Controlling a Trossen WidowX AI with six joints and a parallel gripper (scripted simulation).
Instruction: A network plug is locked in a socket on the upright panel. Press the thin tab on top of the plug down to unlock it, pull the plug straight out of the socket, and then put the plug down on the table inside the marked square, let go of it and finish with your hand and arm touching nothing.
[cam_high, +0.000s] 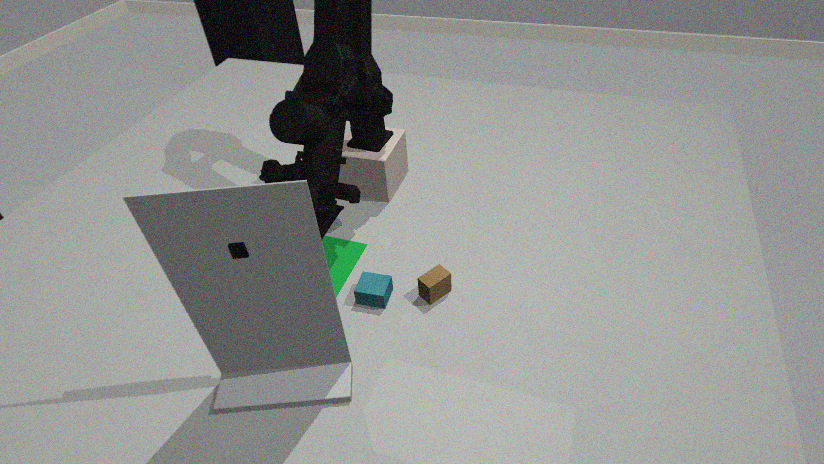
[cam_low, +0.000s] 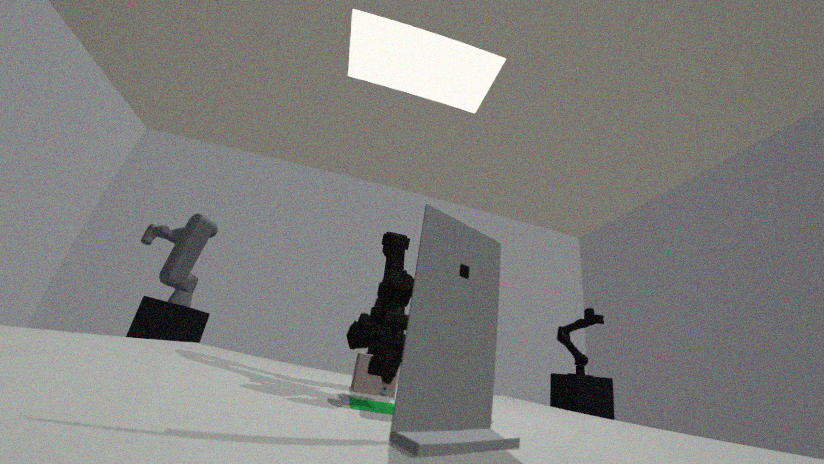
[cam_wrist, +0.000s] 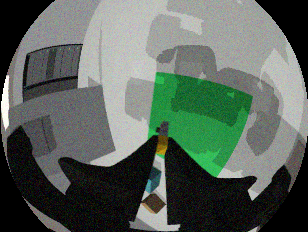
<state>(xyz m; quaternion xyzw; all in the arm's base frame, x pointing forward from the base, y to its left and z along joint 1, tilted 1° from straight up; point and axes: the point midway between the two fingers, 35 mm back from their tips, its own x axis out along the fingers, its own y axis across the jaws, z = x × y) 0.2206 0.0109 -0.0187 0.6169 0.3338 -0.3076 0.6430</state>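
The green marked square is 4 cm below my gripper tip and 1 cm behind it. Also, from my gripper tip: brown block 20 cm to the left, 2 cm below, 2 cm behind; then network plug right at my gripper tip; then teal block 12 cm to the left, 3 cm below, 2 cm ahead.
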